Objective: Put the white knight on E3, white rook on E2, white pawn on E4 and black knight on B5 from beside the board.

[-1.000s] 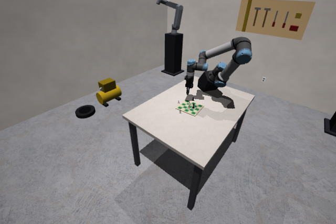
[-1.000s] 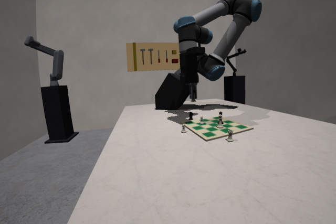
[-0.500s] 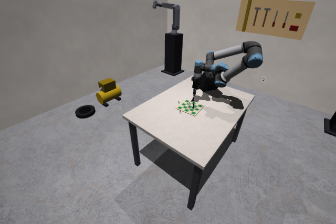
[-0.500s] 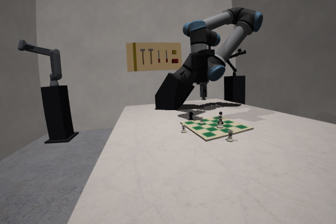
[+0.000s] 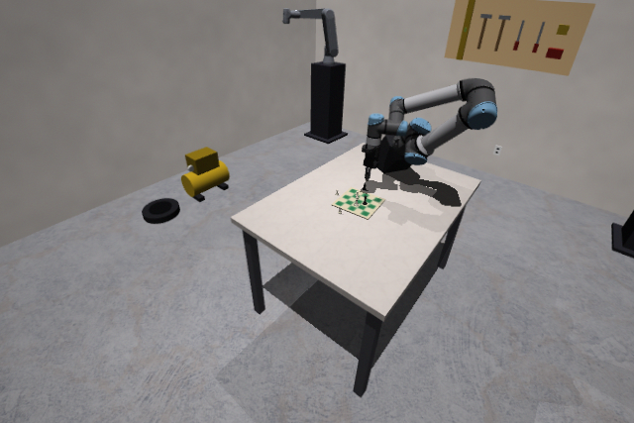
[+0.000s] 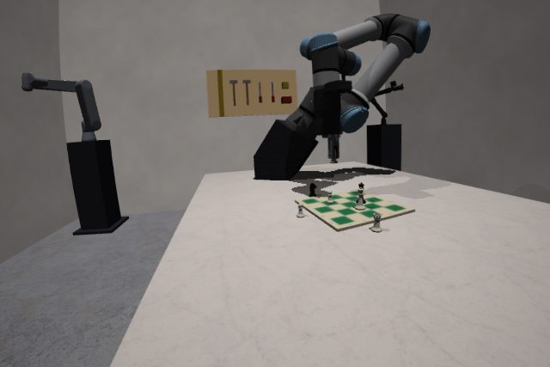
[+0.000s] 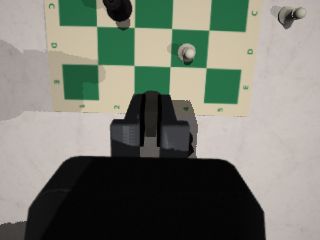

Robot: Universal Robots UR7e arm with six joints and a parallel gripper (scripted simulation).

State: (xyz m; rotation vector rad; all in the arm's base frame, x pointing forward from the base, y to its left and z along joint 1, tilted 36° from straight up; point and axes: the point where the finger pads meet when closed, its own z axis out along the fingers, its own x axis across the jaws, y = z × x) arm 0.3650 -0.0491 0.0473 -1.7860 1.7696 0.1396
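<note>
Now: hand 13 cm above the cream chessboard, 8 cm short of it and 1 cm to the right of it.
</note>
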